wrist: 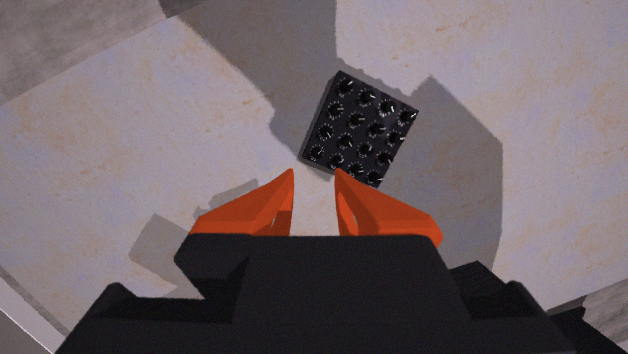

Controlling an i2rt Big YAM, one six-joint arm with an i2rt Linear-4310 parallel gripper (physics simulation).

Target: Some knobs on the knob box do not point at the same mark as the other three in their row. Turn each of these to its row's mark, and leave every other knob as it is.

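Places are measured from the arm's base along level axes (x right, y down, z ahead), in centimetres.
Pixels of known places: gripper, fingertip midpoint: (314, 176).
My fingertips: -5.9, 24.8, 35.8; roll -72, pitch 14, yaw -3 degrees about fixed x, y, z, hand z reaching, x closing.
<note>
Behind a point stands the place of what it marks, as x, y, z.
The knob box (349, 125) @(-0.6, 35.4, 37.5) is a black, tilted square block with four rows of four black knobs, above the centre of the view. White pointer lines and tick marks show on it, but they are small and the labels cannot be read. In the row furthest from the gripper, the knob at the left end (345, 87) @(-0.6, 33.8, 41.6) and the knob at the right end (406, 117) @(5.6, 33.9, 36.9) point up and right; the directions of the two between are hard to tell. My gripper (314, 176) @(-5.9, 24.8, 35.8) is open by a small gap and empty. Its right fingertip overlaps the box's near edge in the view; their height difference cannot be told.
The box lies on a pale, mottled table top (165, 125) @(-22.9, 37.6, 43.4). Shadows of the arm fall on both sides of the box. Table edges show at the upper left and the lower left, and a grey surface shows beyond the upper left edge.
</note>
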